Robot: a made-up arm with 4 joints. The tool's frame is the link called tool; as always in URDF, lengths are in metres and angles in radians. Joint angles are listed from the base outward. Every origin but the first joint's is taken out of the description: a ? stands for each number. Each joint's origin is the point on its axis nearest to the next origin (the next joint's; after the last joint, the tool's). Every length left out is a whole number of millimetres.
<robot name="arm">
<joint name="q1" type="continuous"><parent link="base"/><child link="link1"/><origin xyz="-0.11 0.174 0.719" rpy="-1.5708 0 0"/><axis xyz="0 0 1"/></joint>
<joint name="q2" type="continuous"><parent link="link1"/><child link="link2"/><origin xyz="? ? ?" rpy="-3.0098 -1.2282 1.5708"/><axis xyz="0 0 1"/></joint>
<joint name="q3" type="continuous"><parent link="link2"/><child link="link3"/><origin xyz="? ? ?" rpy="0 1.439 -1.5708"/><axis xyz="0 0 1"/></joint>
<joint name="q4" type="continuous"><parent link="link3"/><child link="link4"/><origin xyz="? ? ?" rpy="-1.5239 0.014 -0.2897"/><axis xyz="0 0 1"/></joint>
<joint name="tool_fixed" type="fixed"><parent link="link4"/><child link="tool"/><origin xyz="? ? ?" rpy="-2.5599 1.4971 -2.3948"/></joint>
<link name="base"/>
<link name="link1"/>
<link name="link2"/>
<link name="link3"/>
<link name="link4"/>
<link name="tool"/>
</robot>
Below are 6 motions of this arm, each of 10 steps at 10 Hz.
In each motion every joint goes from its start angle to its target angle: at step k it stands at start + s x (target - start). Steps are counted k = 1, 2, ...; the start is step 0. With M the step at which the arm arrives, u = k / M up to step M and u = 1 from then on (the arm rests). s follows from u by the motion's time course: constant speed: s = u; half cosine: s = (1 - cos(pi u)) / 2; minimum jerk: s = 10 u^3 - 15 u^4 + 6 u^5.
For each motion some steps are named. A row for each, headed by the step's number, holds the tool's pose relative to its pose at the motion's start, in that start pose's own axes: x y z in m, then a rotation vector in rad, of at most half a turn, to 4 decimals.
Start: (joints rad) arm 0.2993 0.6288 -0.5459 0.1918
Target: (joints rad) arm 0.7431 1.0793 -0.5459 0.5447
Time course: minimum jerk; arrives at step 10
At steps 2, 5, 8, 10:
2: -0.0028 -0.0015 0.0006 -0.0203 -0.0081 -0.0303
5: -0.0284 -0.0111 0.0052 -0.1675 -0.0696 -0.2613
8: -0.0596 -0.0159 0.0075 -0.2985 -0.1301 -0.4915
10: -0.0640 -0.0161 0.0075 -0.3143 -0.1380 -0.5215

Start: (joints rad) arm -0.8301 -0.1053 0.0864 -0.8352
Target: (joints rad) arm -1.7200 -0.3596 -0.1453 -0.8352
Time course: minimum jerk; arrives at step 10
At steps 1, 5, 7, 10:
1: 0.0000 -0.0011 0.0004 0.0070 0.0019 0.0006
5: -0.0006 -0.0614 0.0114 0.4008 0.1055 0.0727
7: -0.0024 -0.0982 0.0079 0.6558 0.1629 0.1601
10: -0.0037 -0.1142 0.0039 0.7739 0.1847 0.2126

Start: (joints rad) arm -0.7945 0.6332 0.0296 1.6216
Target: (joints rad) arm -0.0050 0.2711 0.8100 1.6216
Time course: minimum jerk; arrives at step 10
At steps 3, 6, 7, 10:
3: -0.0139 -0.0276 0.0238 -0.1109 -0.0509 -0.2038
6: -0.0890 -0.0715 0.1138 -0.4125 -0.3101 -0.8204
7: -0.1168 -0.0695 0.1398 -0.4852 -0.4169 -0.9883
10: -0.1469 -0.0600 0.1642 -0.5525 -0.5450 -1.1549

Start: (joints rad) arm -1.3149 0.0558 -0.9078 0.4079
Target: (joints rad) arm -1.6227 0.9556 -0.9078 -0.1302
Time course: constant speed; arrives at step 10
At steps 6, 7, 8, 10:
6: 0.0016 -0.0728 -0.0652 0.9460 0.0251 -0.0221
7: 0.0026 -0.0802 -0.0809 1.1033 0.0362 -0.0250
8: 0.0038 -0.0858 -0.0976 1.2603 0.0496 -0.0284
10: 0.0060 -0.0911 -0.1329 1.5732 0.0838 -0.0387

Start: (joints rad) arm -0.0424 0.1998 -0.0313 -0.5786
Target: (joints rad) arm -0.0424 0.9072 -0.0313 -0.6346
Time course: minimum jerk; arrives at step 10
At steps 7, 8, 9, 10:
7: -0.0444 -0.0909 0.0351 0.2682 -0.2975 -0.4574
8: -0.0535 -0.1009 0.0370 0.3015 -0.3366 -0.5140
9: -0.0580 -0.1054 0.0377 0.3172 -0.3550 -0.5405
10: -0.0588 -0.1062 0.0378 0.3199 -0.3582 -0.5451

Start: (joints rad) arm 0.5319 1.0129 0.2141 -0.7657
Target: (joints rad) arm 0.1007 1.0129 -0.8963 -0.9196
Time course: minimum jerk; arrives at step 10
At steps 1, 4, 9, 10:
1: 0.0013 -0.0014 -0.0008 0.0038 0.0095 -0.0078
4: 0.0347 -0.0524 -0.0389 0.1499 0.3534 -0.2863
9: 0.0188 -0.1435 -0.1485 0.4953 1.1117 -0.8722
10: 0.0178 -0.1442 -0.1498 0.4997 1.1215 -0.8794

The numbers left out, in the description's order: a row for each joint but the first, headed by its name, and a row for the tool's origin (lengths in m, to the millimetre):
q2: -0.012 -0.087 0
q3: -0.058 -0.018 0
q4: 0.017 -0.115 0
tool: 0.016 0.021 0

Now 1 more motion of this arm.
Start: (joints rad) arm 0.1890 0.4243 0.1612 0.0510
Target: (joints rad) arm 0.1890 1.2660 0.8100 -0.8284
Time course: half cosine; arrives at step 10
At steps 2, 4, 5, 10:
2: -0.0058 -0.0164 0.0059 0.0960 -0.0529 -0.0859
4: -0.0297 -0.0549 0.0183 0.3206 -0.2258 -0.2908
5: -0.0499 -0.0741 0.0239 0.4368 -0.3552 -0.4004
10: -0.1294 -0.1027 0.0325 0.6652 -0.8581 -0.6423

